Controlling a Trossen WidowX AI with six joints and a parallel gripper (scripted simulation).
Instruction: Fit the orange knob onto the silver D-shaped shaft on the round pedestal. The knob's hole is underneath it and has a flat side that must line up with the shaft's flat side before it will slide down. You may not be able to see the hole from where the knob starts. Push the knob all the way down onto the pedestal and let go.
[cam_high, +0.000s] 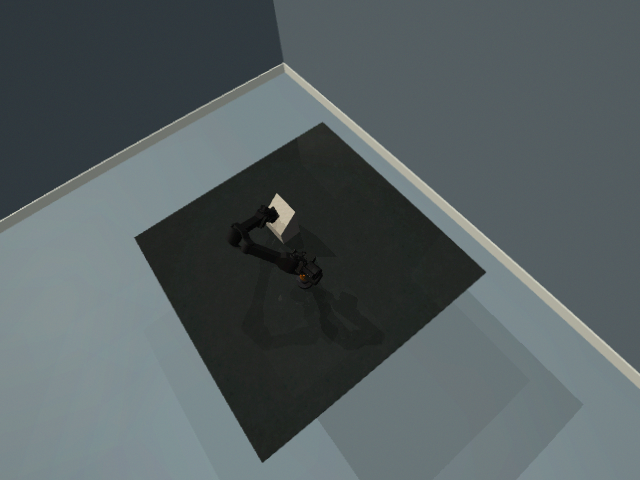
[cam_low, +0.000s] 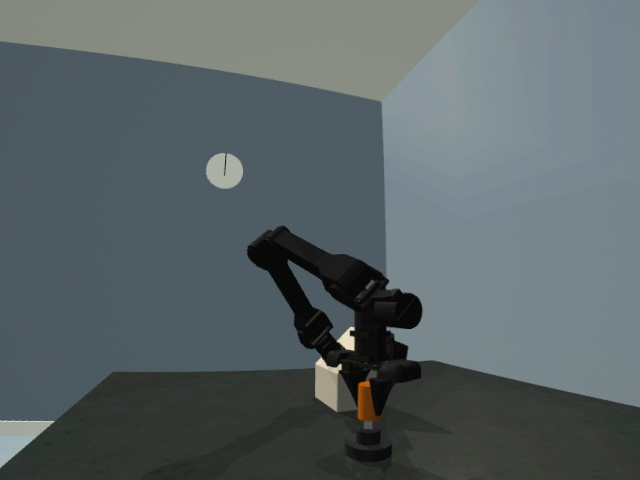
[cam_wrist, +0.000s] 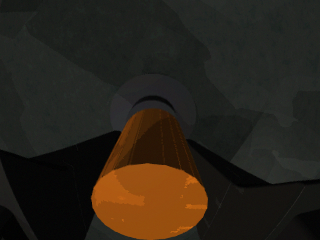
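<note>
Now: gripper tip 30 mm below the orange knob. Round my gripper tip: round black pedestal 40 mm below.
</note>
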